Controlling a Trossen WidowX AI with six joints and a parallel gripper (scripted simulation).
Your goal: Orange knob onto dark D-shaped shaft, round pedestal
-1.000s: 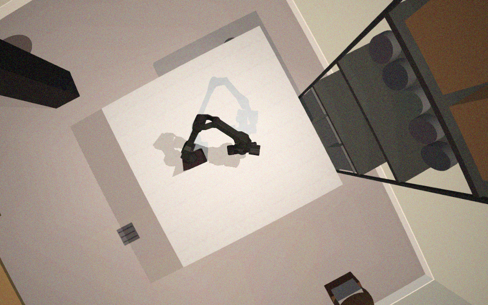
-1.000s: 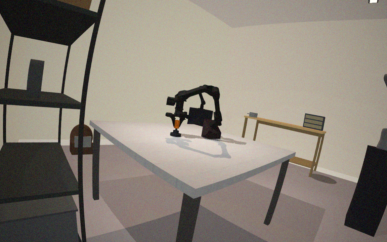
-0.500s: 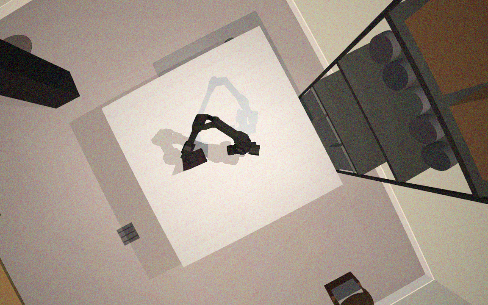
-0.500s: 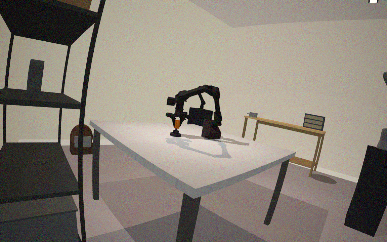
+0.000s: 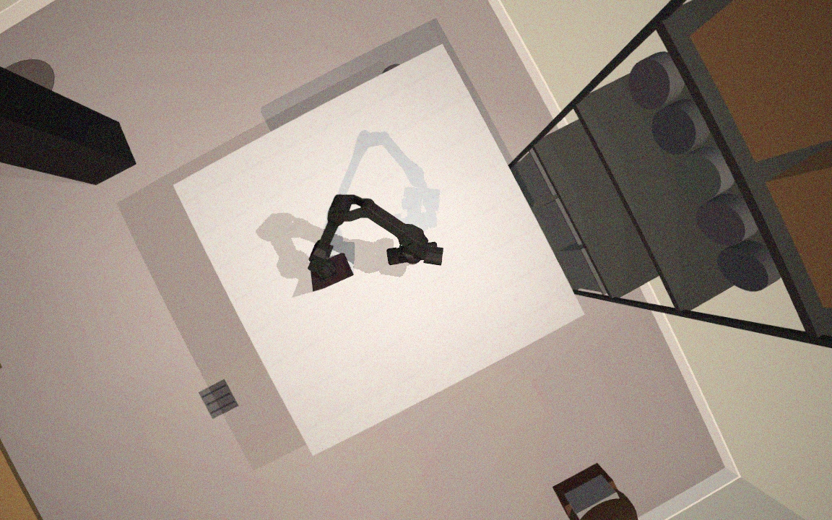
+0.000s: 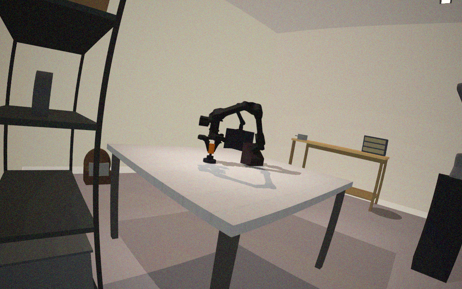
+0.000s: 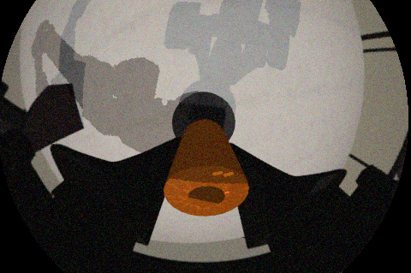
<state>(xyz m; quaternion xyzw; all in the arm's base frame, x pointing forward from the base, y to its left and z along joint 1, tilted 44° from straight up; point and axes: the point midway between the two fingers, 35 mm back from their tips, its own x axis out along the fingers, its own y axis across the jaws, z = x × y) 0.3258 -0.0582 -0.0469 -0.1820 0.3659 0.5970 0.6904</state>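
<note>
The orange knob lies 20 mm above my gripper tip. Round my gripper tip: dark round pedestal: 40 mm below.
</note>
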